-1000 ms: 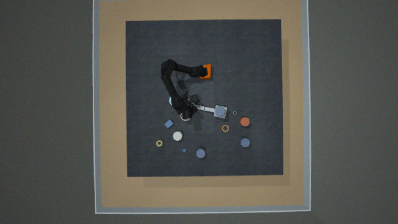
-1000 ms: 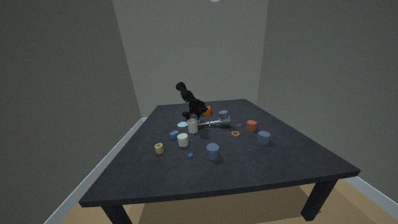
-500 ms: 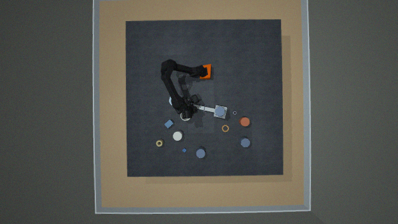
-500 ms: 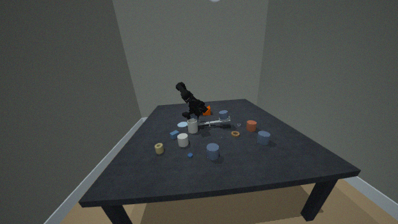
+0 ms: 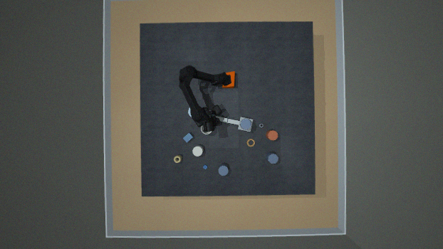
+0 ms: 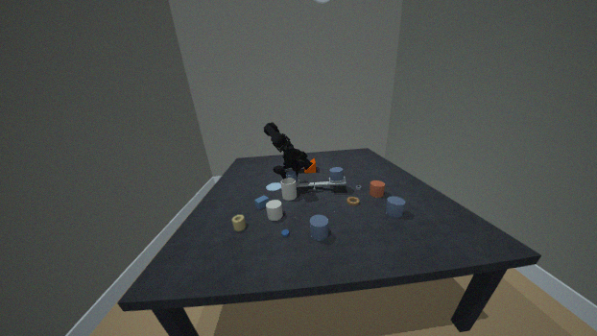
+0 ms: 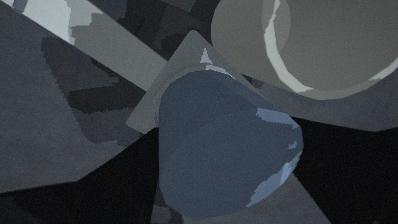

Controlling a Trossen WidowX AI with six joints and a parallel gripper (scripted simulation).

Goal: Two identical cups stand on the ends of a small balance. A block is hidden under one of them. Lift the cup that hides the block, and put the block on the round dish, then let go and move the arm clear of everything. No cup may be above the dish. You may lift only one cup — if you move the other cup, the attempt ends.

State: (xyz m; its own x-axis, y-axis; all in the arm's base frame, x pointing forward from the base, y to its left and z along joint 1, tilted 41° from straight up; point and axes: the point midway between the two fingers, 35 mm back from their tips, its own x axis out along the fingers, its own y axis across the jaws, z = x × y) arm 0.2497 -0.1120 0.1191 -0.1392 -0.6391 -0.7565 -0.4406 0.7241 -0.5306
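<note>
My gripper tip is now 10 mm above the teal block. Also, from my gripper tip: cream cylinder (250 mm ahead, 120 mm to the right, 20 mm below); then pale cup (80 mm ahead, 20 mm to the right, 20 mm below); then light blue round dish (100 mm to the right, 60 mm below, 50 mm behind).
</note>
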